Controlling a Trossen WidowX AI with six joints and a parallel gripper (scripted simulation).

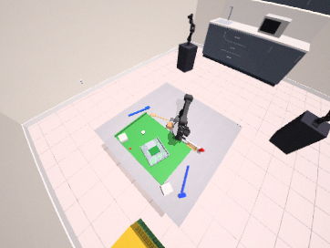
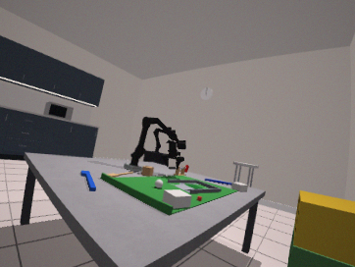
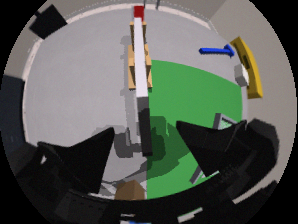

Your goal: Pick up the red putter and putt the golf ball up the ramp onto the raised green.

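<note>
Right now my gripper tip is 110 mm to the right of the red putter and 40 mm past it. The rest, counted from my gripper tip: small red marker: 510 mm ahead, 240 mm to the right, 50 mm below; white golf ball: 330 mm to the right, 300 mm ahead, 40 mm below.
</note>
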